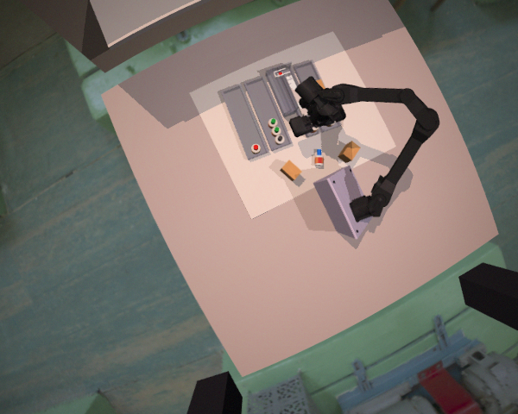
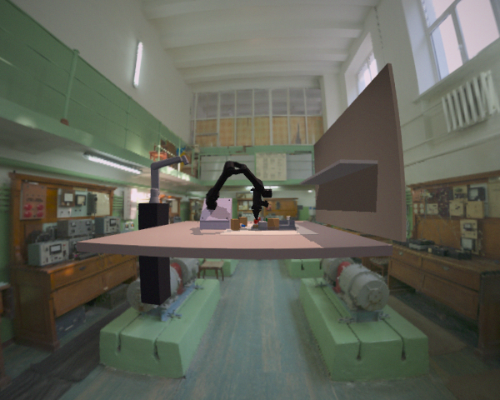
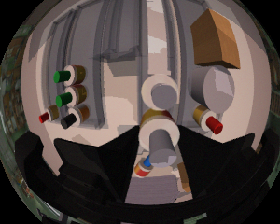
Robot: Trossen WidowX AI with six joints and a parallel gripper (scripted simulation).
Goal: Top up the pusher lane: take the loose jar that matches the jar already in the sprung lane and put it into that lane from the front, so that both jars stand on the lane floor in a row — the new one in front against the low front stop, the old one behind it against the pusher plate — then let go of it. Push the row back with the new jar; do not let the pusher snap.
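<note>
Now: the grey disc 4 cm ahead of my gripper tip, 8 cm to the right of it and 3 cm below it. The rest, counted from my gripper tip: orange box 11 cm ahead, 8 cm to the right, 2 cm below.
</note>
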